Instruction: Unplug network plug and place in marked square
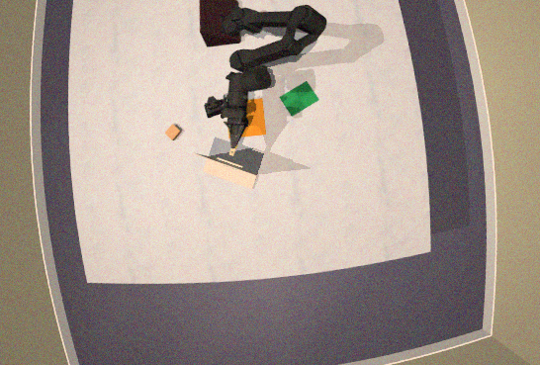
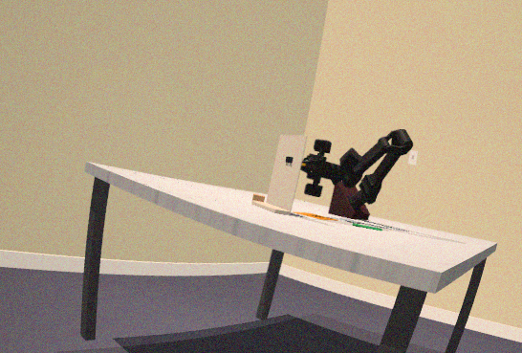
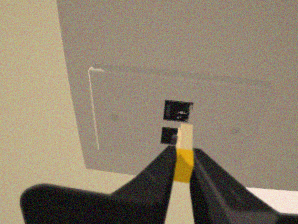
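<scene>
Now: the orange marked square 110 mm behind my gripper tip, 30 mm to the left of it and 160 mm below it. The rest, counted from my gripper tip: panel 50 mm ahead, 20 mm to the right, 50 mm below; network plug right at my gripper tip.
</scene>
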